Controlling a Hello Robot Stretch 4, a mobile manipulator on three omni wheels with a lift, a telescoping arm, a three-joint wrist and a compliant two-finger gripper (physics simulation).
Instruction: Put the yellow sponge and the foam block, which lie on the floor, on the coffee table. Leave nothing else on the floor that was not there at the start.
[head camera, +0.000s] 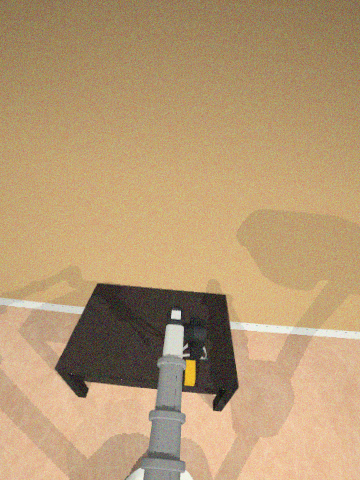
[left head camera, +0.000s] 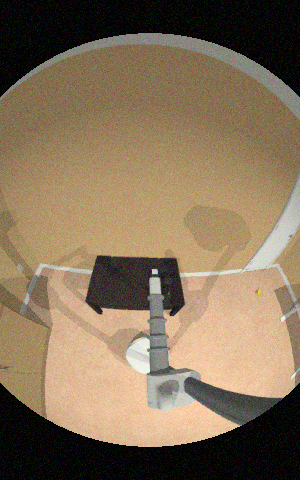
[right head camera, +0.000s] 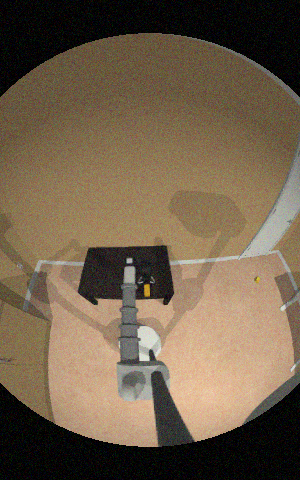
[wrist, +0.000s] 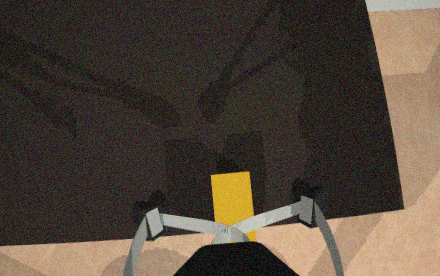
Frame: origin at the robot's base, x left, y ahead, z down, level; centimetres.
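Seen in the pictures: gripper, fingertip midpoint: (head camera: 191, 360) (right head camera: 146, 283) (wrist: 229, 201); robot's base at its link origin: (left head camera: 146, 353) (right head camera: 140, 342).
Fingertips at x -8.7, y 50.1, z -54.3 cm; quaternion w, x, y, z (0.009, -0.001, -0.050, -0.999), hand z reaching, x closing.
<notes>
Offsets run from my fingertips to a thing's top centre. Level surfaces: height alone.
A yellow block @(dz +6.1, dx -0.3, dy -2.0 cm) (head camera: 190, 373) (right head camera: 147, 290) (wrist: 231, 197) lies on the dark coffee table @(dz +12.1 cm) (head camera: 115, 360) (left head camera: 115, 292) (right head camera: 100, 280) (wrist: 100, 190) near its front edge; I cannot tell whether it is the sponge or the foam block. My gripper (head camera: 195, 352) (right head camera: 146, 281) (wrist: 229, 201) is open above the table, its fingertips apart on either side of the block in the wrist view and not touching it. The gripper's parts hide some of the block's near end there. A small yellow thing @(dz +52.6, dx -178.0, dy +3.2 cm) (left head camera: 258, 292) (right head camera: 257, 279) lies on the floor far to the right of the table.
My telescoping arm (head camera: 169, 392) (left head camera: 159, 330) (right head camera: 129, 320) reaches over the table's front edge. A wall with a white skirting (head camera: 285, 330) stands behind the table. A white frame (left head camera: 282, 235) (right head camera: 280, 222) stands at the back right. A tan cabinet-like form (left head camera: 22, 350) is at the left.
</notes>
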